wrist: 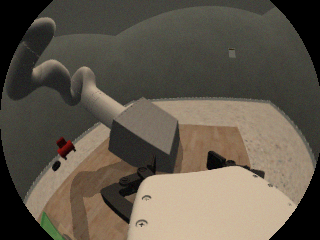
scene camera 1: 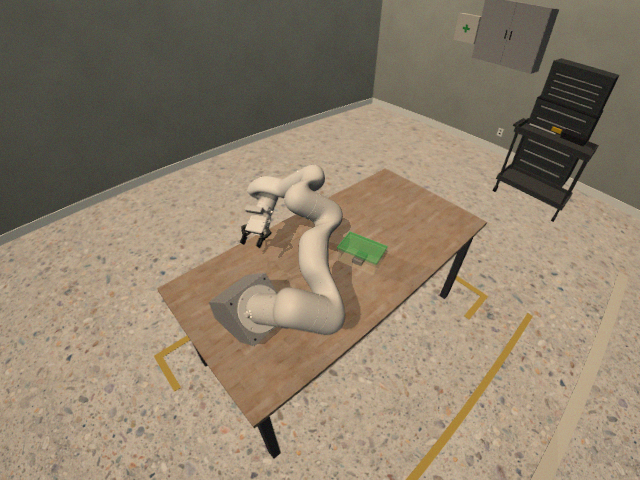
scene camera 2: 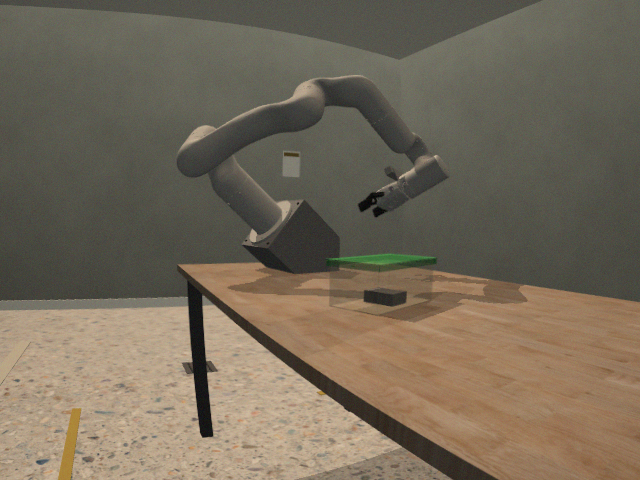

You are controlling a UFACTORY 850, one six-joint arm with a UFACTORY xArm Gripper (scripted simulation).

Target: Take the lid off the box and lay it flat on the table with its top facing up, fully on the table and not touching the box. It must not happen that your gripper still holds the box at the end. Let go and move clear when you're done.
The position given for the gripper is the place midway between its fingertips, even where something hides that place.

In view: the gripper (scene camera 2: 366, 211) and a green lid (scene camera 2: 382, 262).
The green lid is seen too in scene camera 1 (scene camera 1: 361, 247). The gripper also shows in the wrist view (wrist: 182, 161).
